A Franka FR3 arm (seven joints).
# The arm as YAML. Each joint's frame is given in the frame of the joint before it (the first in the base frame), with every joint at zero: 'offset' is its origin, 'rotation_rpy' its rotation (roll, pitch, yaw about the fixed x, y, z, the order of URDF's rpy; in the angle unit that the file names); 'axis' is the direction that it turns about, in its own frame. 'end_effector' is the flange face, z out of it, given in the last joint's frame.
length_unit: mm
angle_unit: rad
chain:
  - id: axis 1
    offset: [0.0, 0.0, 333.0]
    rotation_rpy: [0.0, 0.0, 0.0]
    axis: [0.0, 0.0, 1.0]
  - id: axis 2
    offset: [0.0, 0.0, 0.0]
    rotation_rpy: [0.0, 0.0, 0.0]
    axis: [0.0, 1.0, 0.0]
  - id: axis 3
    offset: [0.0, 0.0, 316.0]
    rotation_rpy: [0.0, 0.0, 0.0]
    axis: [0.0, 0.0, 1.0]
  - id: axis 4
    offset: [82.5, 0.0, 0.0]
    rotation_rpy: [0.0, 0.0, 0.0]
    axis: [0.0, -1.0, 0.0]
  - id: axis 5
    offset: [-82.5, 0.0, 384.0]
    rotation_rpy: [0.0, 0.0, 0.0]
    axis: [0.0, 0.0, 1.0]
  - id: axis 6
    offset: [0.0, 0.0, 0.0]
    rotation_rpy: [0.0, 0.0, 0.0]
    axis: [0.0, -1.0, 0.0]
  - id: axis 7
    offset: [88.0, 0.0, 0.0]
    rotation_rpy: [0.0, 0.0, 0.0]
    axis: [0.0, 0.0, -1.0]
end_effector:
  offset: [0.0, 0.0, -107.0]
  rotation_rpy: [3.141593, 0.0, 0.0]
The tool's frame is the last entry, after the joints.
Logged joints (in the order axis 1, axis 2, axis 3, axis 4, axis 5, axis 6, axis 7), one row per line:
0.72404 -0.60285 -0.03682 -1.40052 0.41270 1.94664 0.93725
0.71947 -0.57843 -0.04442 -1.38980 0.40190 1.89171 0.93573
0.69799 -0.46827 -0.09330 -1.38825 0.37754 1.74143 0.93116
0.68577 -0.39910 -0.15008 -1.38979 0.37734 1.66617 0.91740
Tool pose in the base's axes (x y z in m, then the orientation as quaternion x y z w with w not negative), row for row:
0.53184 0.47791 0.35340 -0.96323 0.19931 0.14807 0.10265
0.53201 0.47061 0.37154 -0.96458 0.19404 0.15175 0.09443
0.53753 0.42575 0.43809 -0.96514 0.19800 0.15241 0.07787
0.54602 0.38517 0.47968 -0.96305 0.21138 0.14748 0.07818
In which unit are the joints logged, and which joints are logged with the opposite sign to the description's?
The joints are logged in radians. Opposite sign: axis 2.
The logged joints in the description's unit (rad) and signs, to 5 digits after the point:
0.72404 0.60285 -0.03682 -1.40052 0.41270 1.94664 0.93725
0.71947 0.57843 -0.04442 -1.38980 0.40190 1.89171 0.93573
0.69799 0.46827 -0.09330 -1.38825 0.37754 1.74143 0.93116
0.68577 0.39910 -0.15008 -1.38979 0.37734 1.66617 0.91740

